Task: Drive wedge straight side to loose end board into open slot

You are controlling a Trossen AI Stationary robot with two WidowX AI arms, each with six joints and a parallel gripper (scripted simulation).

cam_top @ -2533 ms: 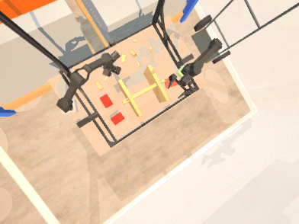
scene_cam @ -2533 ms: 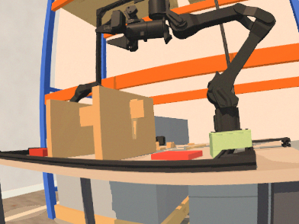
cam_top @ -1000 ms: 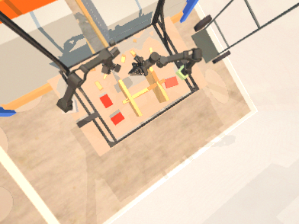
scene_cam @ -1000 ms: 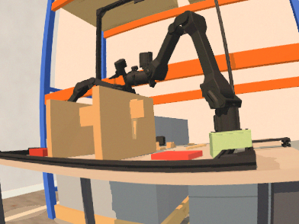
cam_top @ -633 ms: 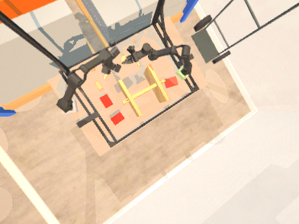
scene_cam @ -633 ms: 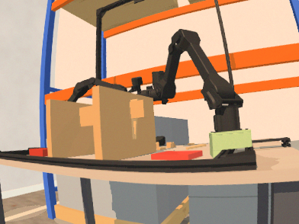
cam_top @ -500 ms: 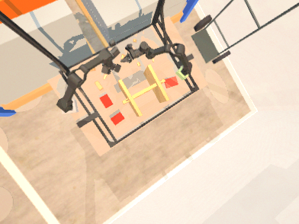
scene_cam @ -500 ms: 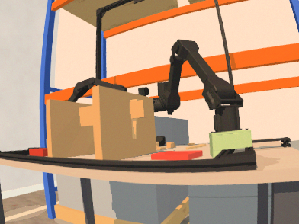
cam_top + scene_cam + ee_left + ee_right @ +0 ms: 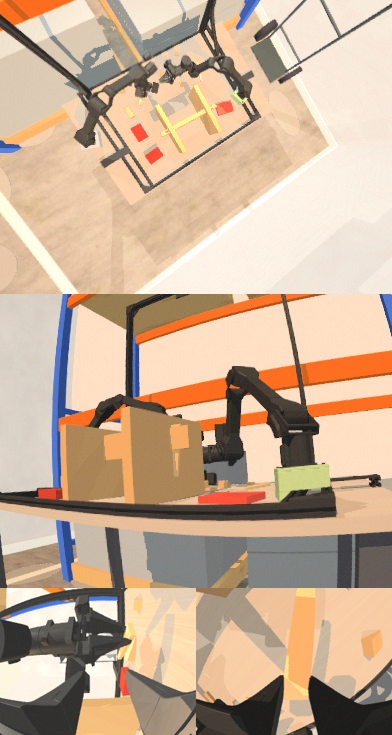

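Now: right hand 130 mm to the left of the wedge, 110 mm short of it and 100 mm above it.
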